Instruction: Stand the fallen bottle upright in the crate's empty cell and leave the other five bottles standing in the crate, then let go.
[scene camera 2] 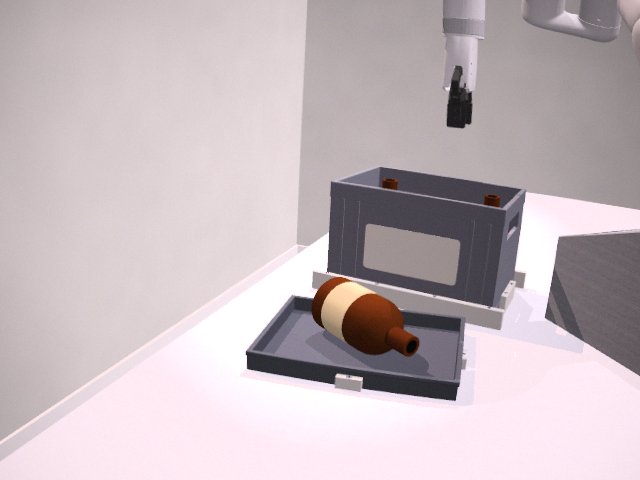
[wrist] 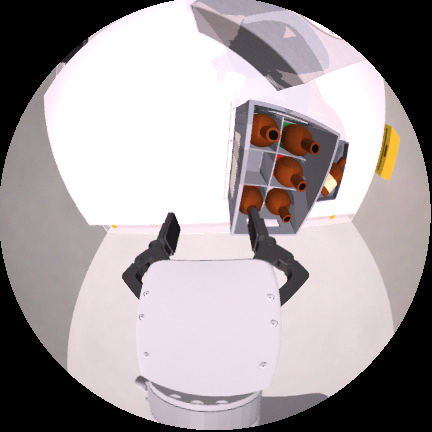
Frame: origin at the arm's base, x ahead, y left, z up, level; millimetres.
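Seen in the pictures: gripper, between the fingertips: point(scene camera 2: 459, 125) point(wrist: 211, 218).
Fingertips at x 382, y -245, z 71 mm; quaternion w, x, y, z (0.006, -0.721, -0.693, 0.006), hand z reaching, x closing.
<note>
Pixels of each thing's top centre, then the offset from my fingertips to it. "pt": a spot on its surface instead.
- fallen brown bottle, centre of its top: point(scene camera 2: 372, 296) point(wrist: 337, 179) dx +50, dy +398, dz -183 mm
- shallow dark tray, a spot on its surface: point(scene camera 2: 289, 368) pt dx +120, dy +497, dz -250 mm
- grey crate, centre of its top: point(scene camera 2: 434, 184) point(wrist: 286, 187) dx +20, dy +135, dz -87 mm
- empty cell, a spot on its surface: point(wrist: 254, 167) pt dx +47, dy +112, dz -254 mm
The fallen brown bottle point(scene camera 2: 372, 322) point(wrist: 332, 182) with a cream label lies on its side in the shallow dark tray point(scene camera 2: 289, 368), its neck toward the right front in the scene view. The grey crate point(scene camera 2: 485, 248) point(wrist: 325, 150) stands behind the tray. In the wrist view several brown bottles stand in it, among them one at the upper left point(wrist: 262, 131) and one at the lower left point(wrist: 251, 198); the empty cell point(wrist: 254, 167) is between these two. My gripper point(scene camera 2: 459, 124) point(wrist: 211, 218) is open and empty, high above the crate's level; its right finger overlaps the lower left bottle in the wrist view.
Low pale rails point(scene camera 2: 403, 298) run around the crate's foot. A large grey block point(scene camera 2: 594, 289) stands right of the crate in the scene view. A wall point(scene camera 2: 155, 155) rises along the left side. A yellow object point(wrist: 387, 152) shows at the right in the wrist view.
</note>
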